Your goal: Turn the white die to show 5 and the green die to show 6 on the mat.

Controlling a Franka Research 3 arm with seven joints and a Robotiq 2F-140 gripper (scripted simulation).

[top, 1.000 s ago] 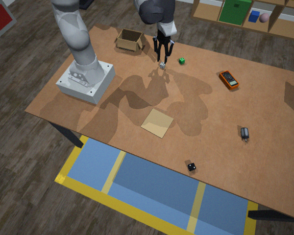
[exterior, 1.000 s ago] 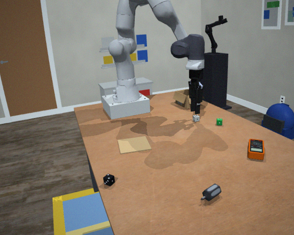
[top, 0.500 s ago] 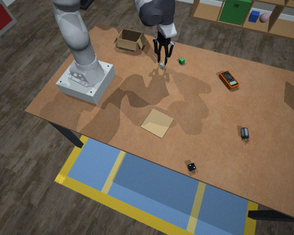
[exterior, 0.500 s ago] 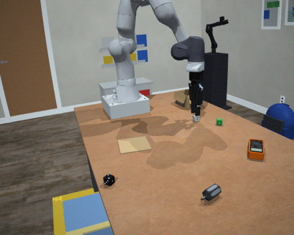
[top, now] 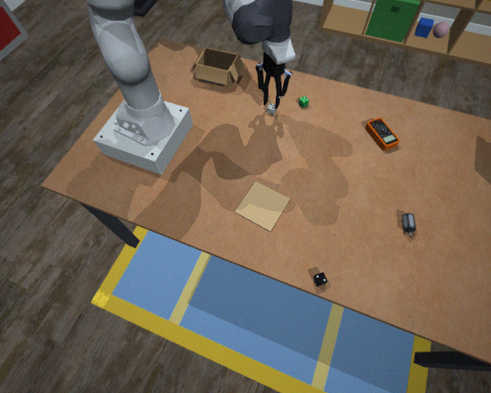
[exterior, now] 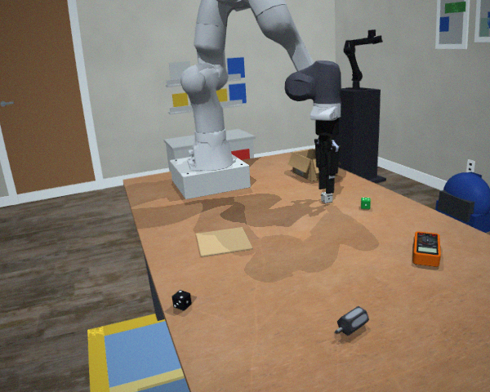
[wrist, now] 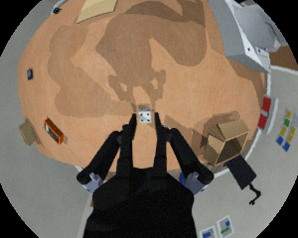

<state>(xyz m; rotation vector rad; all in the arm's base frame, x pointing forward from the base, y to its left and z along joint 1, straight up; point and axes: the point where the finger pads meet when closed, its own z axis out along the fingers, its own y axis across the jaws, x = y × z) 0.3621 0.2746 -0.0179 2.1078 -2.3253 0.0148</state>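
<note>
Right now the white die is 6 cm below my hand. Also, from my hand: tan mat 10 cm ahead, 42 cm to the right, 7 cm below; then green die 12 cm ahead, 8 cm to the left, 6 cm below; then cardboard box 28 cm behind, 13 cm to the left, 3 cm below.
</note>
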